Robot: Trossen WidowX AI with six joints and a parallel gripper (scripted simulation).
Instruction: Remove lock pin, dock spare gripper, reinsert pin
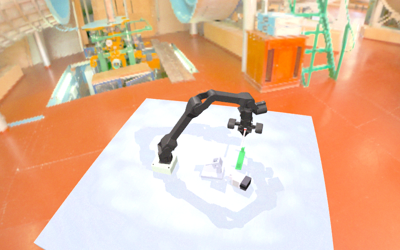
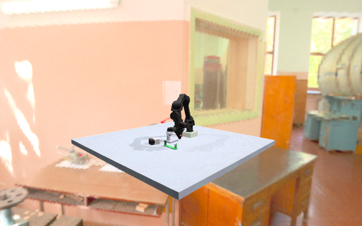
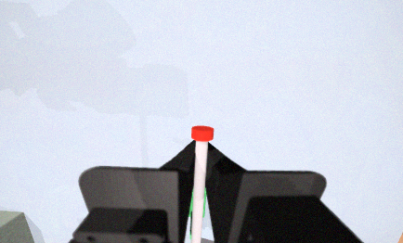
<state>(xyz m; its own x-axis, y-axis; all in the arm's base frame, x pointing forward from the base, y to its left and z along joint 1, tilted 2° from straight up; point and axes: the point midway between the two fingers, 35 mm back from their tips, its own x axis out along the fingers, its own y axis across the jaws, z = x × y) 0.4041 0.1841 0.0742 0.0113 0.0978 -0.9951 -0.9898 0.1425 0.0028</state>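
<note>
Now: the green cradle 1 cm behind my gripper tip, 10 cm to the right of it and 6 cm below it. Also, from my gripper tip: spare gripper (2 cm behind, 26 cm to the right, 7 cm below); then mount (14 cm behind, 21 cm to the right, 4 cm below).
</note>
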